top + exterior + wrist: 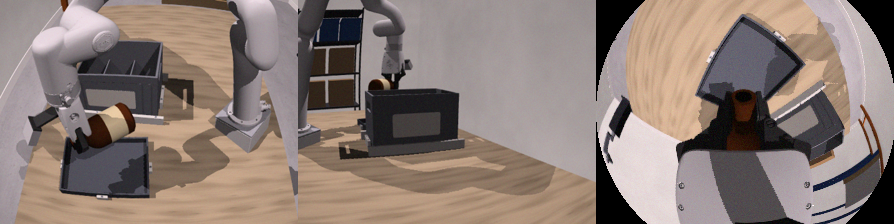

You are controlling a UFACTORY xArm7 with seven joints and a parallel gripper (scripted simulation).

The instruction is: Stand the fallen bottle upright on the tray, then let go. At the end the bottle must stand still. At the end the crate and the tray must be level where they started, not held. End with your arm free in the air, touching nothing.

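Right now my hand is 5 cm past the brown bottle and 3 cm to the left of it. From my hand the other things lie so: dark crate: 6 cm behind, 31 cm to the right, 9 cm below; then tray: 3 cm behind, 3 cm to the right, 16 cm below.
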